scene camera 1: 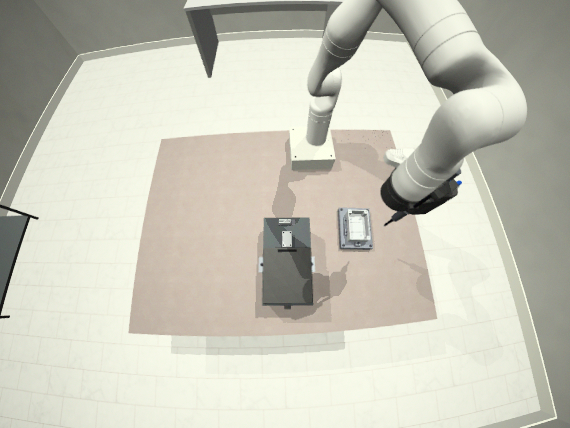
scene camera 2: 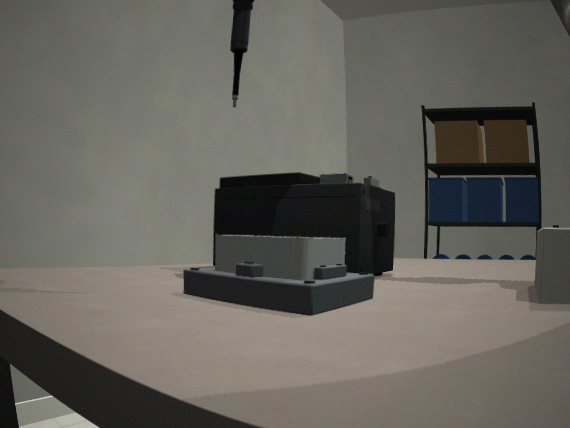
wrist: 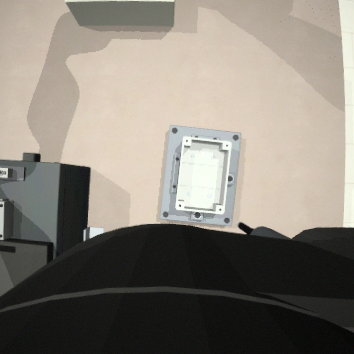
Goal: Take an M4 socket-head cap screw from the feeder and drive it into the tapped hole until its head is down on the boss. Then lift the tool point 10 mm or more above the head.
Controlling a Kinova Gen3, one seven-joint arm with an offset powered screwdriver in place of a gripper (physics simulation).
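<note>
My screwdriver (scene camera 1: pixel 385 224) (scene camera 2: pixel 235 95) (wrist: pixel 242 226) points down, its bit in the air to the right of the fixture in scene camera 1, well above the table. A small silvery cap screw (scene camera 2: pixel 234 101) shows at the bit's end in scene camera 2; it cannot be made out in the wrist view. The open white housing (scene camera 1: pixel 357 230) (scene camera 2: pixel 260 252) (wrist: pixel 200 175) sits on a grey fixture plate (scene camera 1: pixel 341 241) (scene camera 2: pixel 250 290) (wrist: pixel 170 150). Holes show in its corner bosses in the wrist view; which is the tapped one I cannot tell. The dark screw feeder (scene camera 1: pixel 287 280) (scene camera 2: pixel 300 210) (wrist: pixel 35 200) stands left of the fixture in scene camera 1.
The pale arm base block (scene camera 1: pixel 312 163) (wrist: pixel 125 15) stands behind the feeder and fixture on the pinkish table top (scene camera 1: pixel 200 225) (scene camera 2: pixel 275 350) (wrist: pixel 135 100). Small clamps stand around the housing. A shelf rack (scene camera 2: pixel 482 168) with brown and blue boxes is far behind.
</note>
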